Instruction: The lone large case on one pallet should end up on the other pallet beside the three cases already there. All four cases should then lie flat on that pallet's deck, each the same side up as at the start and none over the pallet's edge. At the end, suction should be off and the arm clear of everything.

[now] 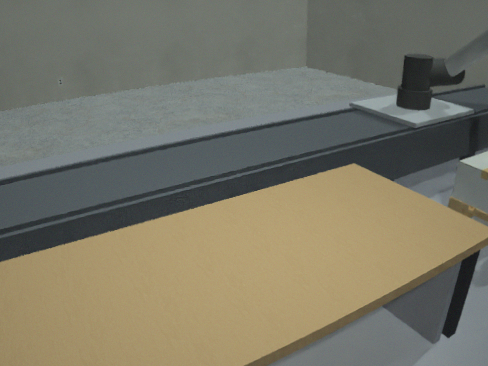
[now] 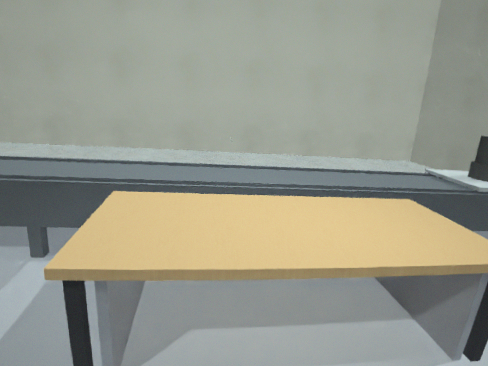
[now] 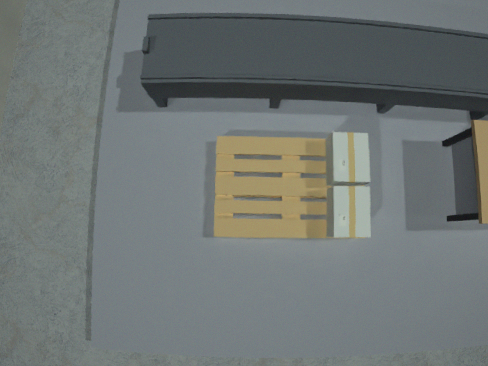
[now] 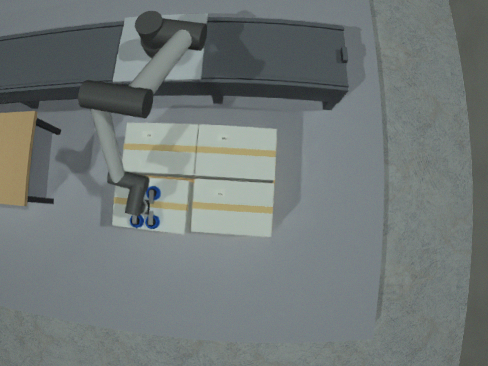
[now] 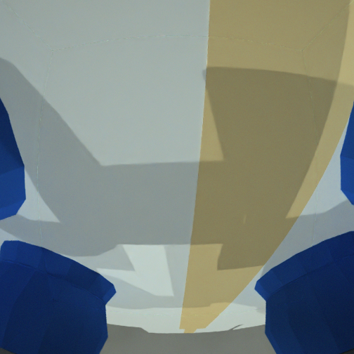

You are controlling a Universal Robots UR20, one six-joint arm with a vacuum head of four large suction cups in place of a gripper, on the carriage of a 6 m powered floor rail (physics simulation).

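Where they show: arm's base, origin of its link: point(image 1: 412, 105) point(image 2: 483, 178) point(image 4: 159, 45).
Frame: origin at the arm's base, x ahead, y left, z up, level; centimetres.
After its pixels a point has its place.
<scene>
My gripper, the suction head point(image 4: 145, 207) @(x 123.6, y -2.0, z -16.7 cm) point(image 5: 177, 230), has its blue cups against the top of a large white taped case point(image 4: 172, 217) @(x 129.9, y 19.0, z -14.2 cm) point(image 5: 125, 105) and holds it. This case is at the near left corner of the south pallet point(image 4: 172, 178) @(x 98.9, y 11.4, z -42.6 cm), level and nearly square to its neighbours. Whether its underside touches the deck is hidden. Three large cases lie flat there: back left point(image 4: 160, 162) @(x 89.7, y 6.6, z -17.7 cm), back right point(image 4: 235, 165) @(x 90.1, y 62.8, z -17.7 cm) and near right point(image 4: 232, 222) @(x 131.2, y 62.4, z -17.7 cm). A narrow gap separates the held case from the near right one. The north pallet point(image 3: 255, 186) @(x 100.3, y -457.4, z -42.6 cm) shows bare slats at its left.
Two narrower white cases point(image 3: 340, 157) @(x 80.6, y -395.5, z -19.1 cm) point(image 3: 341, 212) @(x 121.1, y -395.2, z -20.2 cm) stand at the north pallet's right end. A wooden table point(image 1: 240, 260) @(x 91.2, y -200.4, z -4.0 cm) point(image 2: 260, 235) @(x 104.3, y -216.7, z -4.0 cm) point(image 4: 15, 160) @(x 92.7, y -123.4, z -4.0 cm) stands between the pallets. The floor rail point(image 3: 300, 50) point(image 4: 280, 55) runs behind both; the arm's carriage point(image 1: 370, 106) @(x -14.1, y -30.1, z 0.0 cm) point(image 4: 130, 65) @(x 16.6, y -21.8, z 0.0 cm) is behind the south pallet.
</scene>
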